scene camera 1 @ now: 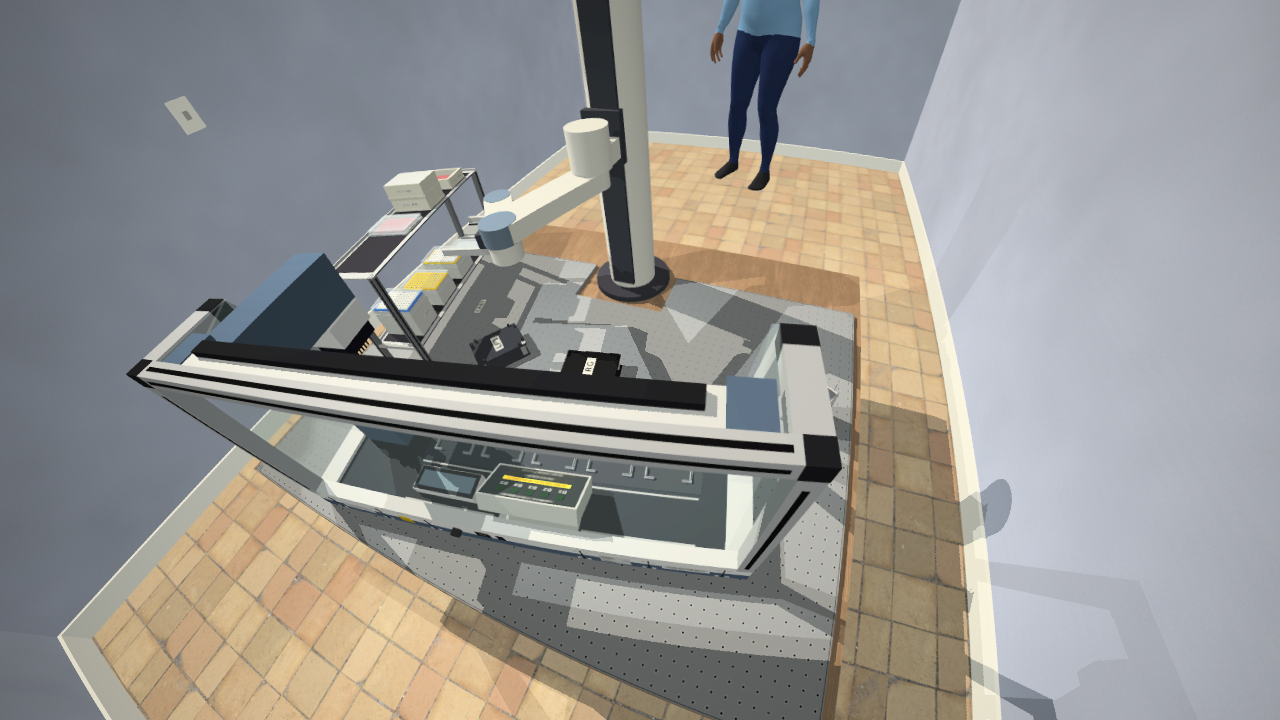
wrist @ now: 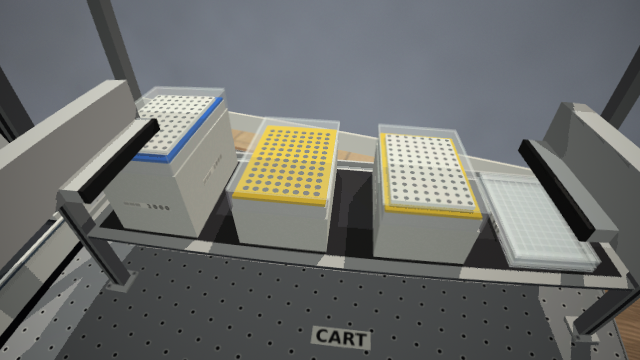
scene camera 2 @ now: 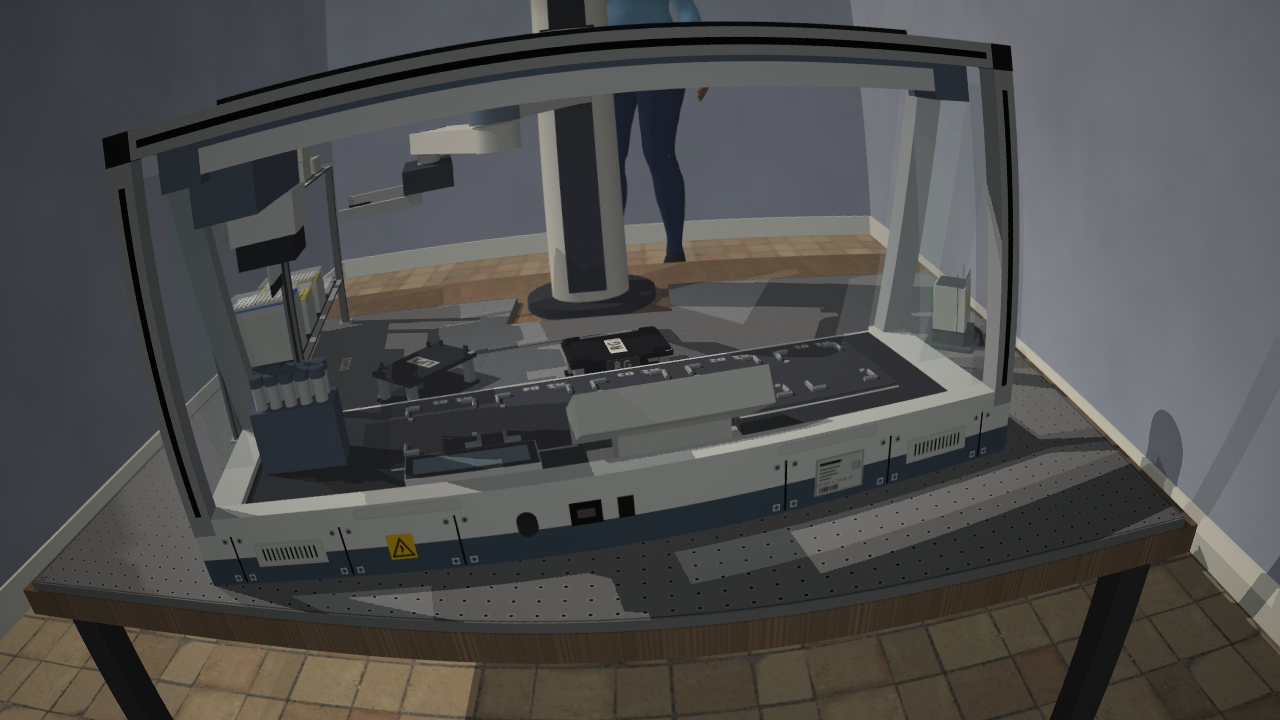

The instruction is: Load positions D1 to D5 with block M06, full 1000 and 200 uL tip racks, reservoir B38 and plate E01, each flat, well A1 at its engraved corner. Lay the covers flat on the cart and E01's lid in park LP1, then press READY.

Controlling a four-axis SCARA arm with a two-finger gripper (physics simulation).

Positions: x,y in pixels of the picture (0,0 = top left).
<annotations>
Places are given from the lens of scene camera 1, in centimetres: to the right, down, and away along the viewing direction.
gantry beam (scene camera 1: pixel 714 415): 7, 5, 36
</annotations>
